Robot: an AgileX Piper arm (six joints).
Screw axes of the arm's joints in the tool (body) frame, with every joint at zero. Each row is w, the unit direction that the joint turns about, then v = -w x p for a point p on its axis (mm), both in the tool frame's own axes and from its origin. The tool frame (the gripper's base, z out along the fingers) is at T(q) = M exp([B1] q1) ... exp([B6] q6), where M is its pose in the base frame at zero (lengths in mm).
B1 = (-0.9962, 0, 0.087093, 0.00, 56.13, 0.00)
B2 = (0, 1, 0, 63.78, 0.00, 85.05)
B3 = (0, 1, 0, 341.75, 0.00, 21.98)
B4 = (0, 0, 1, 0.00, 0.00, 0.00)
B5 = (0, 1, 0, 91.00, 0.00, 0.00)
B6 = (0, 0, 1, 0.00, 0.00, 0.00)
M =
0.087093 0 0.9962 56.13
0 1 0 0.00
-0.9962 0 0.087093 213.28
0 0 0 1
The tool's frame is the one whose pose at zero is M.
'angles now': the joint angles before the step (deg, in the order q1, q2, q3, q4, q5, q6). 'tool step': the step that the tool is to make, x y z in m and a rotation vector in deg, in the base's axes. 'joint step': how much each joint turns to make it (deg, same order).
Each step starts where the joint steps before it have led.
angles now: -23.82 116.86 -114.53 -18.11 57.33 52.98
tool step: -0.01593 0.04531 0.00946 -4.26 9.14 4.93
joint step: 5.97 -5.96 6.85 -6.40 5.99 -1.76
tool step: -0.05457 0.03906 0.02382 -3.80 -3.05 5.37
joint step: 3.51 -15.61 17.59 -3.31 -6.19 1.07
